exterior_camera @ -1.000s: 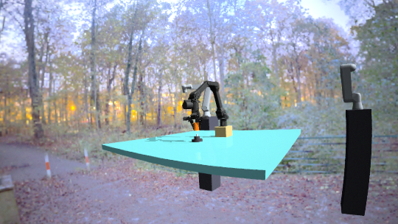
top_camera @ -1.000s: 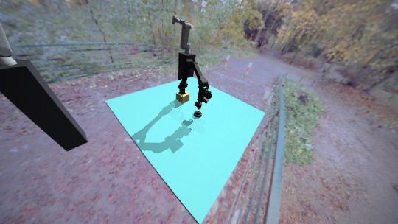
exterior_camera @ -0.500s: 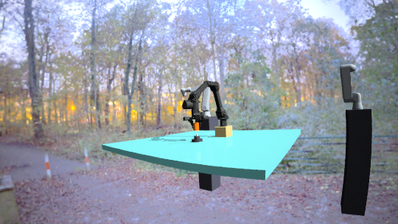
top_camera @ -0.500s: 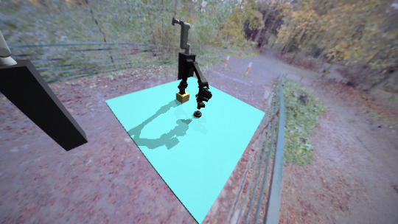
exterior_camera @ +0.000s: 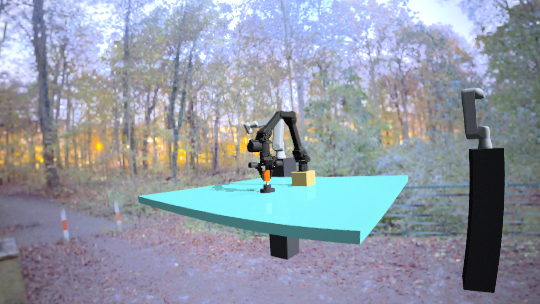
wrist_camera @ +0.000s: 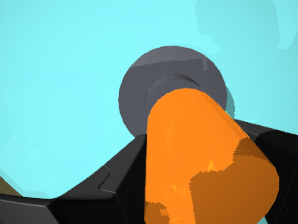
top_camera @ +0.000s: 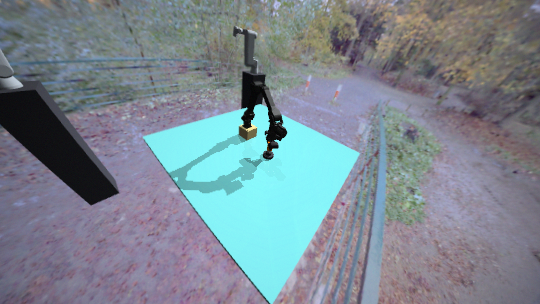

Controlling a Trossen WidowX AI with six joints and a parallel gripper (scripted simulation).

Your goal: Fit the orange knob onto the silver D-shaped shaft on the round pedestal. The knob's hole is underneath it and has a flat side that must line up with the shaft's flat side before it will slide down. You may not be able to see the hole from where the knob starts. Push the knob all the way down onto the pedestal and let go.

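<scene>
Now: the pedestal 40 mm below my gripper tip. The rest, counted from my gripper tip: orange knob: 30 mm above.
</scene>
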